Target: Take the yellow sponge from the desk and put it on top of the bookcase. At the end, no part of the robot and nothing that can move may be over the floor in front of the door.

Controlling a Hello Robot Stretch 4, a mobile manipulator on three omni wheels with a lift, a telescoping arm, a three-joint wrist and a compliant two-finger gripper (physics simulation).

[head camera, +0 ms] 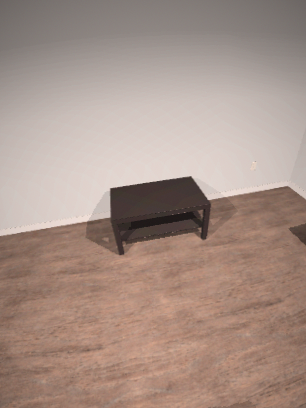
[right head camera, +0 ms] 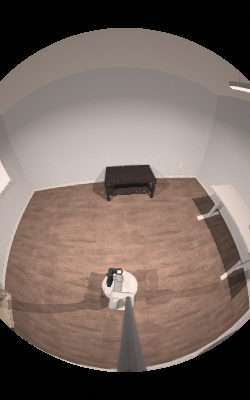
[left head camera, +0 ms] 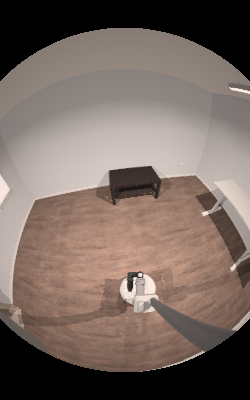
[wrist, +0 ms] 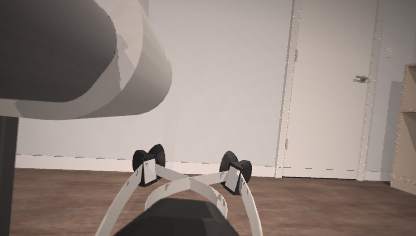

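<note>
The white desk stands at the right wall in both side head views. A small yellow patch, likely the sponge, shows on the desk at the right edge of the right head view. The pale wooden bookcase is cut off at the left edge of both side head views and the right edge of the wrist view; its top is mostly hidden. The closed door is left of it in the wrist view. My gripper is open and empty, away from the desk and bookcase.
A dark low table stands against the wall ahead. My round white base is on the wooden floor, with the arm and wrist folded over it. A lamp hangs at the upper right.
</note>
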